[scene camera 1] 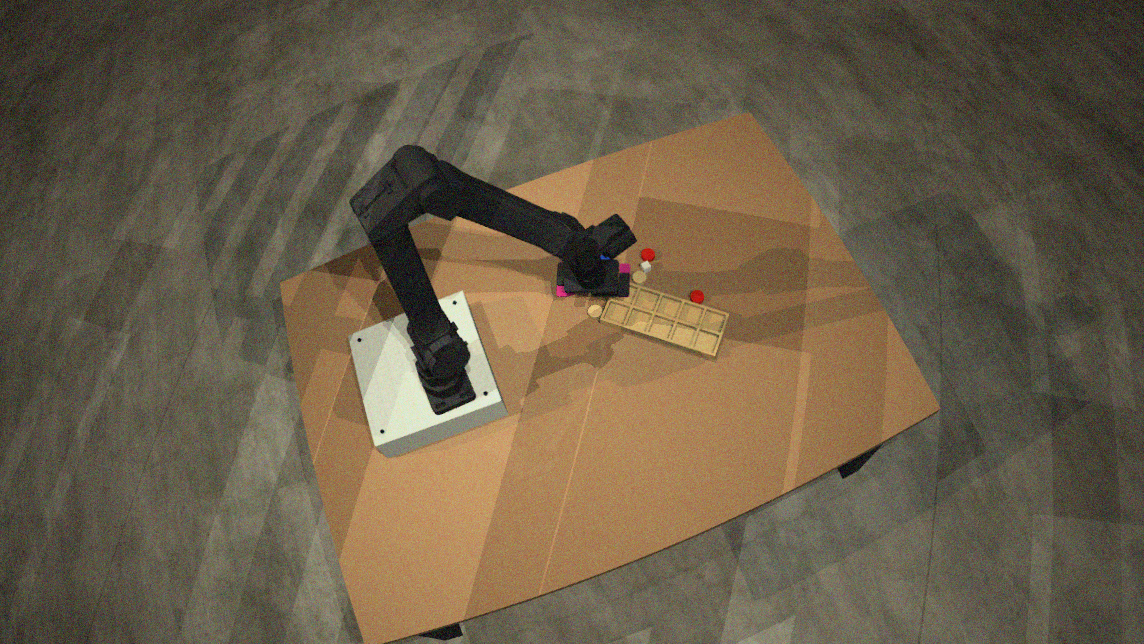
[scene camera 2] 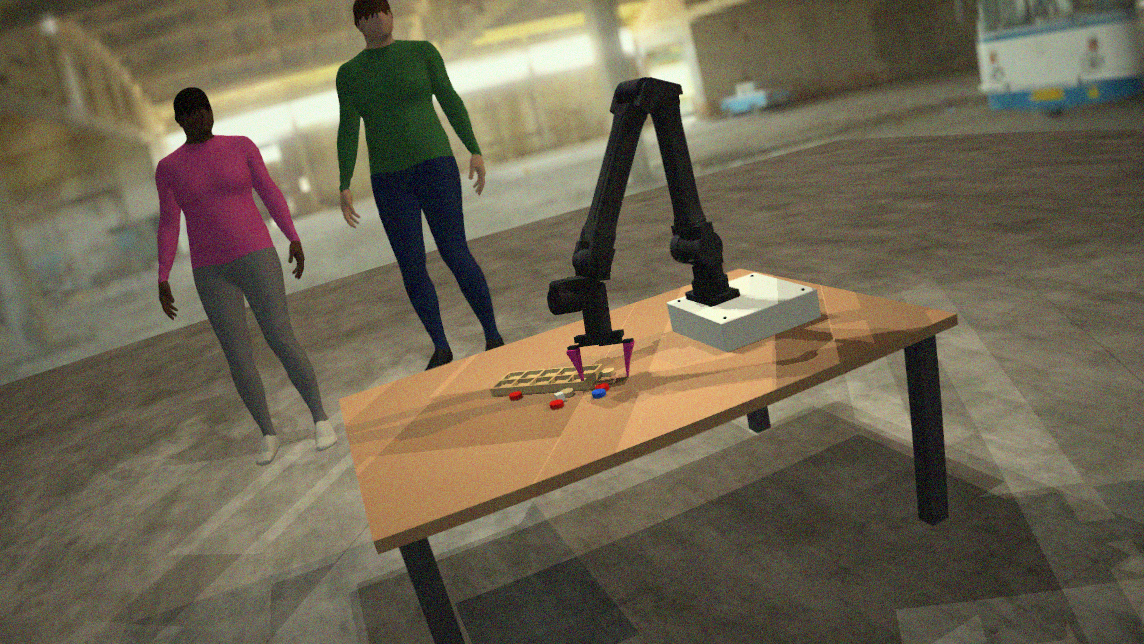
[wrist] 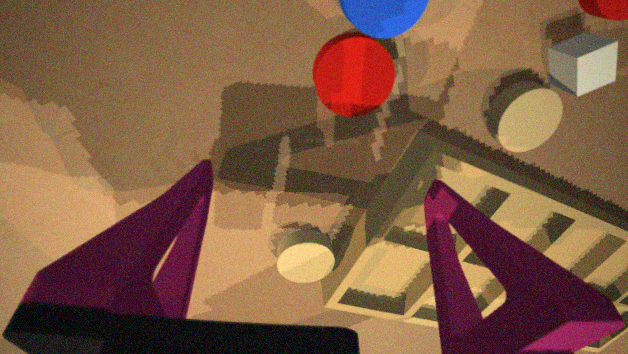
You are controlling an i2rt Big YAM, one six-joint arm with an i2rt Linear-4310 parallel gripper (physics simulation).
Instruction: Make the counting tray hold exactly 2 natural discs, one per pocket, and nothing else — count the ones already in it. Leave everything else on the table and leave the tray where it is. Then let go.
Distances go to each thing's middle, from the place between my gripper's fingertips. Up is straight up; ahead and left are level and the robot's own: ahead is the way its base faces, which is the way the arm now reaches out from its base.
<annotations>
I see my gripper 6 cm to the right of the blue disc [wrist: 379, 26] and 5 cm short of it. Also, from my hand: counting tray [scene camera 1: 679, 323]: 12 cm to the right, 9 cm ahead; white cube [wrist: 583, 63]: 11 cm ahead, 1 cm to the left.
</annotations>
